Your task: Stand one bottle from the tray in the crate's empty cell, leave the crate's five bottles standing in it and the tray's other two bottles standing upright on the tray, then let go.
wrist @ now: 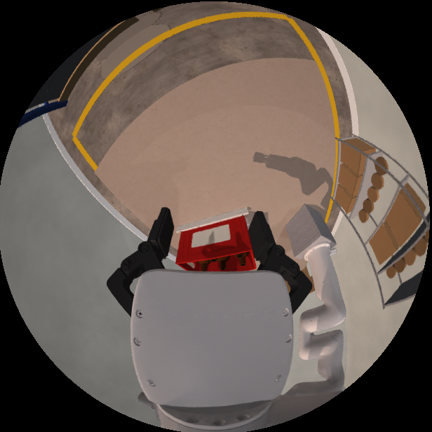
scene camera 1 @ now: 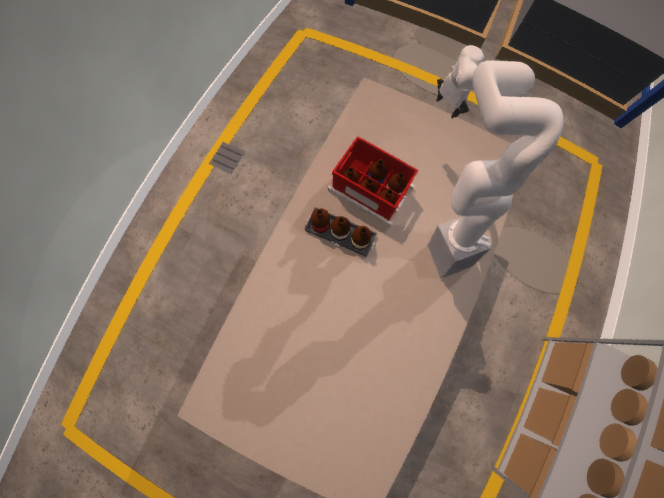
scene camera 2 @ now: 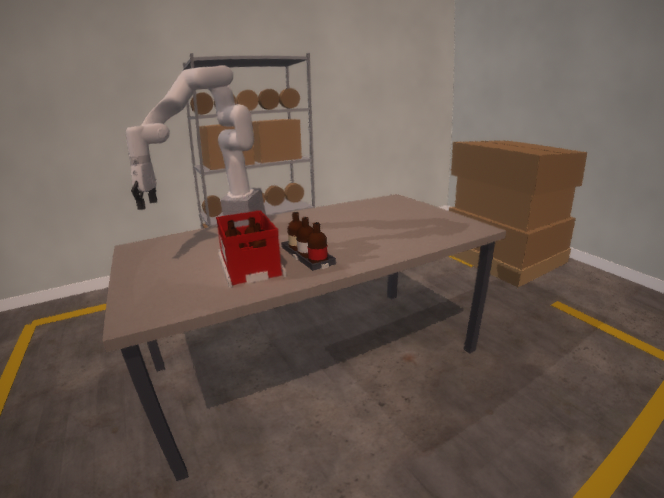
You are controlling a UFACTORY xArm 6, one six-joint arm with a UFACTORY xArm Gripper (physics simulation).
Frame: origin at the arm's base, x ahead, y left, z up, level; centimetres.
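Seen in the pictures: gripper, between the fingertips: point(scene camera 1: 446, 108) point(scene camera 2: 147, 206); arm's base, origin of its link: point(scene camera 1: 464, 236) point(scene camera 2: 240, 193).
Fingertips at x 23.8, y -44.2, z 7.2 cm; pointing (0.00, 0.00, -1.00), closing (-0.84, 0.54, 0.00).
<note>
Offsets run from my fingertips to a thing's middle. "spot": to the spot under its first point. Level surfaces: height alone.
The red crate {dx +15.7, dy +33.1, dz -18.0 cm} point(scene camera 1: 339, 183) point(scene camera 2: 262, 262) point(wrist: 240, 241) stands upright on the table with five brown bottles in it. Its empty cell {spot: dx +26.2, dy +23.3, dz -26.0 cm} point(scene camera 1: 357, 160) is at the upper left corner in scene camera 1. The dark tray {dx +19.6, dy +56.4, dz -25.5 cm} point(scene camera 1: 329, 235) point(scene camera 2: 304, 262) stands beside the crate and bears three upright bottles: one with a red label {dx +28.3, dy +56.6, dz -18.5 cm} point(scene camera 1: 320, 219) point(scene camera 2: 317, 246), a middle one with a white label {dx +19.7, dy +56.3, dz -18.5 cm} point(scene camera 1: 340, 227) point(scene camera 2: 304, 238) and one with a cream label {spot: dx +10.7, dy +57.8, dz -14.3 cm} point(scene camera 1: 361, 236) point(scene camera 2: 293, 230). My gripper point(scene camera 1: 449, 101) point(scene camera 2: 146, 203) point(wrist: 211, 218) is open and empty, high and away from both crate and tray, fingers pointing down.
The robot's base block point(scene camera 1: 446, 250) point(scene camera 2: 244, 204) point(wrist: 307, 232) stands on the table {dz -26.8 cm} point(scene camera 1: 321, 364) point(scene camera 2: 160, 284) point(wrist: 215, 130) near the crate. A shelf rack point(scene camera 2: 310, 134) is behind the arm. Stacked cartons point(scene camera 2: 496, 187) stand on the floor beyond the table.
</note>
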